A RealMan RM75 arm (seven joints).
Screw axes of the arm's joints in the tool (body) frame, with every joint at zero. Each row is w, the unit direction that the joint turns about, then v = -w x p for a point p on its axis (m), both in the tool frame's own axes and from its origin. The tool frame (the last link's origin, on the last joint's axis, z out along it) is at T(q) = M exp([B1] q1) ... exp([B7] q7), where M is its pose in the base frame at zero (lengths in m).
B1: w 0 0 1 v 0.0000 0.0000 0.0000
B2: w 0 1 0 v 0.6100 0.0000 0.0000
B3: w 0 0 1 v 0.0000 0.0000 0.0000
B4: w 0 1 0 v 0.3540 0.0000 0.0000
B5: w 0 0 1 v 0.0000 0.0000 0.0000
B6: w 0 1 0 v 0.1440 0.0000 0.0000
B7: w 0 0 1 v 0.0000 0.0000 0.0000
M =
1 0 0 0.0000
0 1 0 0.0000
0 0 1 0.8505
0 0 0 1
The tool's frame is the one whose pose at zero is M.
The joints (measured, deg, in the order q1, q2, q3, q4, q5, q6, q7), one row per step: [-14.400, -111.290, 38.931, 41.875, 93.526, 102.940, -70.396]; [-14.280, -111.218, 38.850, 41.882, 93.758, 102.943, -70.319]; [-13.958, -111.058, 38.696, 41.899, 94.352, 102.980, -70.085]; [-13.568, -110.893, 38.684, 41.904, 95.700, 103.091, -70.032]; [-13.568, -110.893, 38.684, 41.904, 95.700, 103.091, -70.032]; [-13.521, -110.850, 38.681, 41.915, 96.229, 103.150, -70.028]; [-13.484, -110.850, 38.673, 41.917, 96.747, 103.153, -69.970]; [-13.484, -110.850, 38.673, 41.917, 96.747, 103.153, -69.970]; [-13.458, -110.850, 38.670, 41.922, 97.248, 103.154, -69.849]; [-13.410, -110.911, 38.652, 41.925, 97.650, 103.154, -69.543]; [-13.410, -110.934, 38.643, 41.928, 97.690, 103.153, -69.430]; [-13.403, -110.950, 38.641, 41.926, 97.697, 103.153, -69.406]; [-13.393, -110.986, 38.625, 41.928, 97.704, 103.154, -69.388]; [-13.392, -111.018, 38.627, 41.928, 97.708, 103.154, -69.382]
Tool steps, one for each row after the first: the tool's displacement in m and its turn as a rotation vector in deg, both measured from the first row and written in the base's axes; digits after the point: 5 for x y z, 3 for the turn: [-0.00111, -0.00081, 0.00029, -0.041, 0.239, 0.142]; [-0.00385, -0.00306, 0.00073, -0.198, 0.847, 0.454]; [-0.00765, -0.00668, -0.00058, -1.200, 1.822, 1.019]; [-0.00765, -0.00668, -0.00058, -1.200, 1.822, 1.019]; [-0.00857, -0.00756, -0.00120, -1.614, 2.174, 1.131]; [-0.00945, -0.00831, -0.00208, -1.970, 2.520, 1.240]; [-0.00945, -0.00831, -0.00208, -1.970, 2.520, 1.240]; [-0.01024, -0.00899, -0.00292, -2.284, 2.892, 1.289]; [-0.01087, -0.00972, -0.00394, -2.429, 3.233, 1.215]; [-0.01088, -0.00977, -0.00413, -2.397, 3.293, 1.148]; [-0.01088, -0.00983, -0.00424, -2.393, 3.292, 1.141]; [-0.01086, -0.00991, -0.00444, -2.384, 3.267, 1.143]; [-0.01078, -0.00994, -0.00466, -2.393, 3.242, 1.140]
